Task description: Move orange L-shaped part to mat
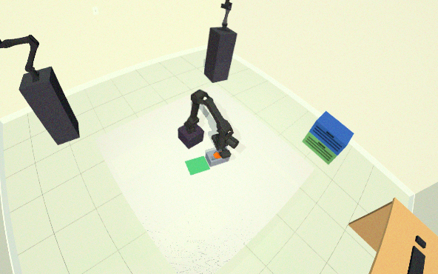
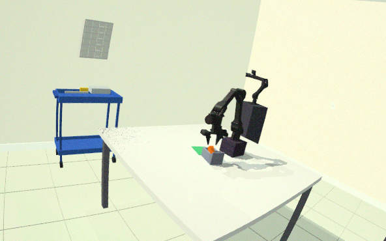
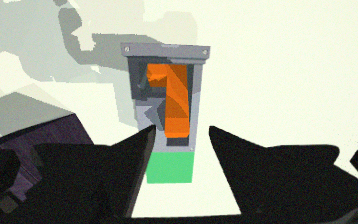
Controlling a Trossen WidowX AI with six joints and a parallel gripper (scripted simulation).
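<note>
Now: gripper tip 70 mm above the orange L-shaped part, 30 mm to the right of it and 20 mm past it. From my gripper tip the other things lie so: green mat (140 mm to the right, 120 mm below, 30 mm behind).
</note>
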